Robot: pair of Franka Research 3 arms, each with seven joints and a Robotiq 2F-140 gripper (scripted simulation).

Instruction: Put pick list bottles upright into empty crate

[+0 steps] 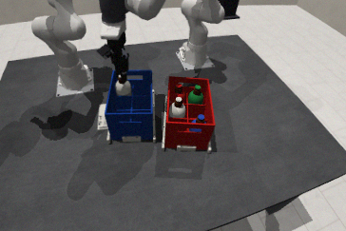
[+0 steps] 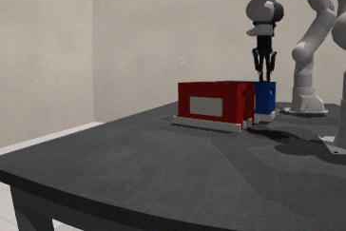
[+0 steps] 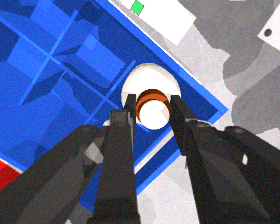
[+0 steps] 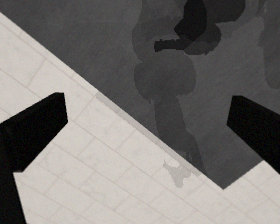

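My left hand is 240 mm to the right of the red crate, 220 mm short of it and 110 mm above it. Also, from my left hand: pick list (190 mm below, 120 mm to the right, 50 mm ahead); then red bottle (230 mm to the left, 120 mm ahead, 100 mm below); then blue crate (110 mm below, 100 mm ahead, 20 mm to the left).
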